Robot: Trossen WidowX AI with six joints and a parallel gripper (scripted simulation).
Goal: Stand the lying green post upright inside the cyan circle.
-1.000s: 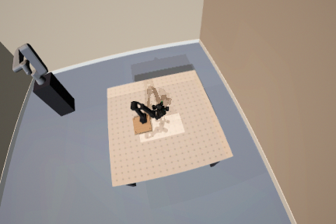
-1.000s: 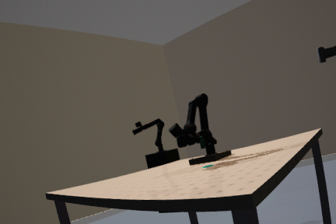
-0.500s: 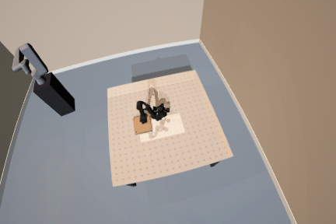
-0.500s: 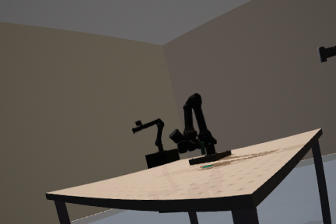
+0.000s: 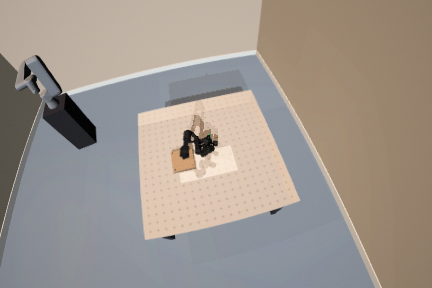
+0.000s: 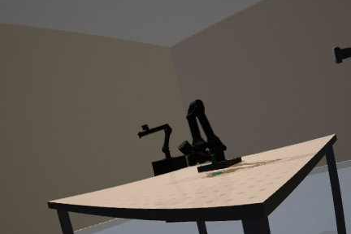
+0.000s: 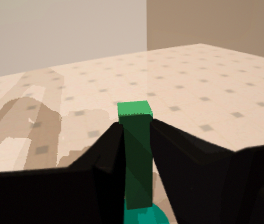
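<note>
Now: gripper tip 1 cm past the cyan circle and 9 cm above it. Also, from my gripper tip: green post (2 cm below).
</note>
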